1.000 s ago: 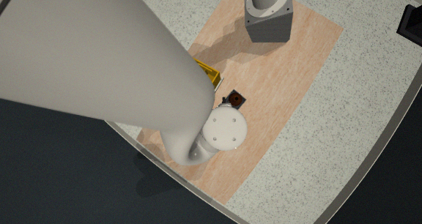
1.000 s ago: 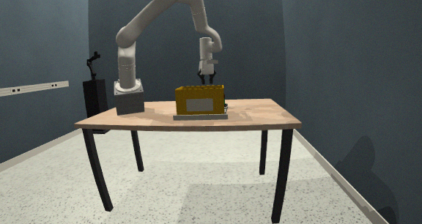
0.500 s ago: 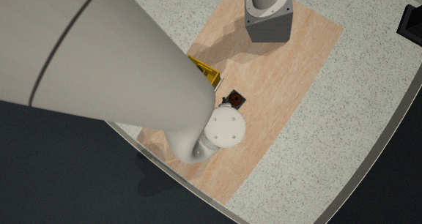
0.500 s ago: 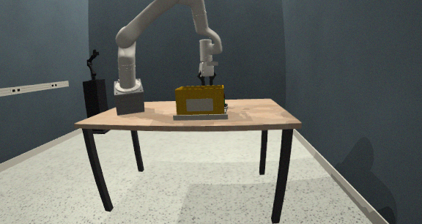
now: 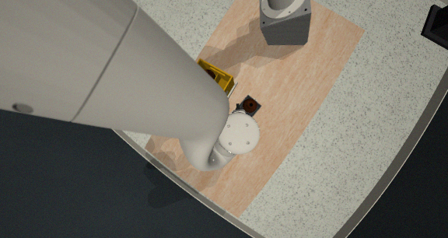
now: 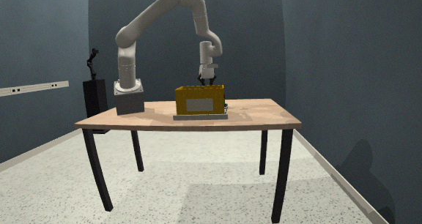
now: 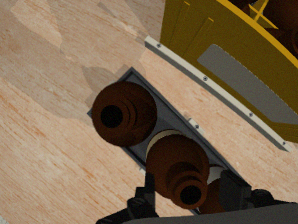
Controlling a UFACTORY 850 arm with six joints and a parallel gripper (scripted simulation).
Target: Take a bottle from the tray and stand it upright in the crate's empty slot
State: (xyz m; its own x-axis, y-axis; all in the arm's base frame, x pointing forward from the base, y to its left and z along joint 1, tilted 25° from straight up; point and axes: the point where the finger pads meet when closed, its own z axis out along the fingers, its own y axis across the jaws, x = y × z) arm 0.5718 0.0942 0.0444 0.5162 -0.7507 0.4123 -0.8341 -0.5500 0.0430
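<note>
Now: hand 8 cm above the brown bottle. Also, from my hand: dark tray: 15 cm below; yellow crate: 4 cm behind, 22 cm to the right, 8 cm below.
</note>
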